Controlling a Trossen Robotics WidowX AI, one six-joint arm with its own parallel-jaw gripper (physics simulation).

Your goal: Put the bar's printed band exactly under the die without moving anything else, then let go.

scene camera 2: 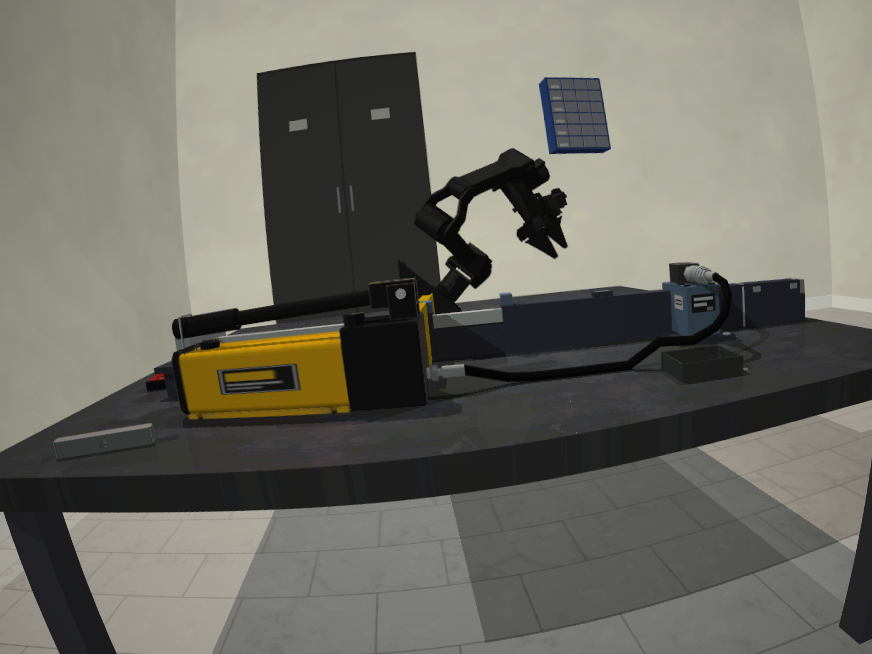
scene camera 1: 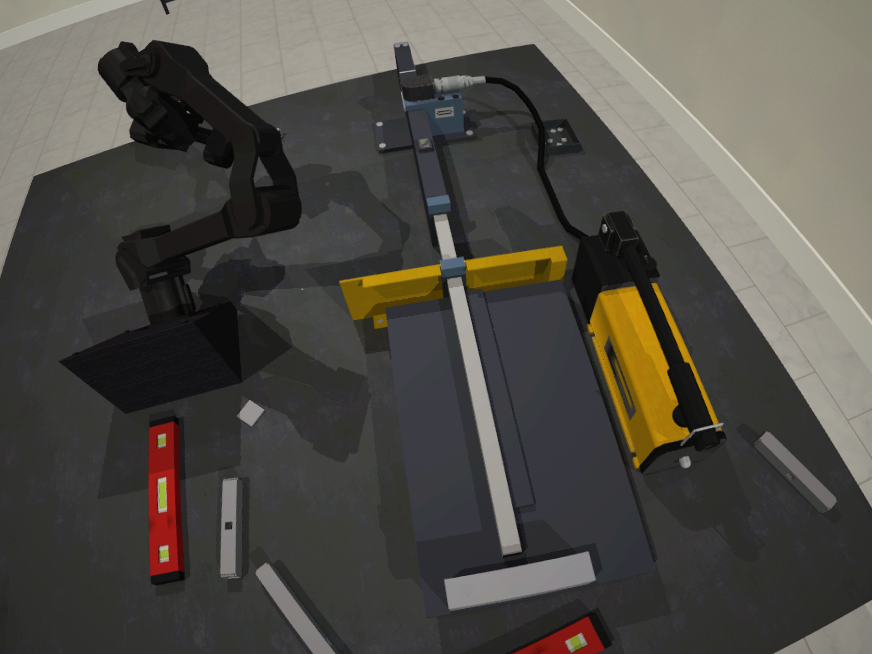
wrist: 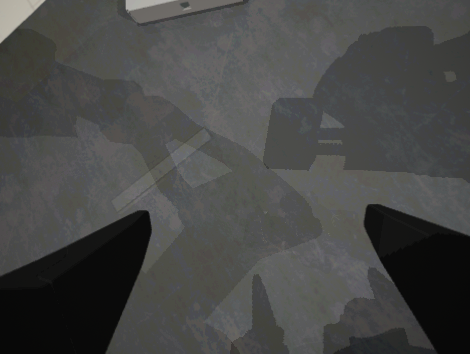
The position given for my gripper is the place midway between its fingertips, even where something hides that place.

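My gripper (scene camera 1: 207,153) is open and holds nothing; it is also visible in scene camera 2 (scene camera 2: 561,252) and in the wrist view (wrist: 256,217). A long grey bar (scene camera 1: 510,545) is visible, in scene camera 2 too (scene camera 2: 484,316), but the long grey bar is out of frame in the wrist view. A yellow and black pump unit (scene camera 1: 666,417) is visible as well.
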